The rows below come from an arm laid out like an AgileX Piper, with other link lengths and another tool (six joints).
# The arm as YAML. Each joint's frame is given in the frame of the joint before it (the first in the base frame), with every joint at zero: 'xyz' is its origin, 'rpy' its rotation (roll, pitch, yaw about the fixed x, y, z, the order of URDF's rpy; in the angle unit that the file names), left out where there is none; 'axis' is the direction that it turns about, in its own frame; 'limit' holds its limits. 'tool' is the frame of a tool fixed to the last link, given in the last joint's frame.
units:
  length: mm
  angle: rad
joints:
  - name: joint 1
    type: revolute
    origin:
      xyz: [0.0, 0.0, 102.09]
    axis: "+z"
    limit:
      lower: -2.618
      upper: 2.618
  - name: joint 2
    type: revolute
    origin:
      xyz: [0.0, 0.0, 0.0]
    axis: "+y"
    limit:
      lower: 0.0
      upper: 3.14
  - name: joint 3
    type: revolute
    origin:
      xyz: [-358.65, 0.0, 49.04]
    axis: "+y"
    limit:
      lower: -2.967
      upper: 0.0
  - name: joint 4
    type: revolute
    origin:
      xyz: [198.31, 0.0, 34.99]
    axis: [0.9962, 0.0, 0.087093]
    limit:
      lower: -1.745
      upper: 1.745
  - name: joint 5
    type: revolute
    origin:
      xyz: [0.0, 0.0, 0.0]
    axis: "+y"
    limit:
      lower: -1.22
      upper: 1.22
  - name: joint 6
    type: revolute
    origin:
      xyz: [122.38, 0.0, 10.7]
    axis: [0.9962, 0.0, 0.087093]
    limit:
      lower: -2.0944
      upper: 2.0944
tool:
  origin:
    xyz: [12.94, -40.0, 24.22]
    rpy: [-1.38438, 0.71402, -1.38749]
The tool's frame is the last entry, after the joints.
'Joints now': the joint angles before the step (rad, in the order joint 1, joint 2, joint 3, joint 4, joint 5, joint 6). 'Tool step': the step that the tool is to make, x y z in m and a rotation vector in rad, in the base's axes. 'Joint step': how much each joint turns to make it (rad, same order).
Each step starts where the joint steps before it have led.
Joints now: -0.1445 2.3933 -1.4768 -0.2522 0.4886 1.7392
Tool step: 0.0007 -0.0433 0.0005 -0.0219 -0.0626 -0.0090
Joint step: -0.0922 0.0006 -0.0007 -0.0038 -0.0758 -0.0712
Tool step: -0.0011 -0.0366 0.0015 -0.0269 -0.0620 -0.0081
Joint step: -0.0768 0.0000 0.0001 -0.0026 -0.0750 -0.0582
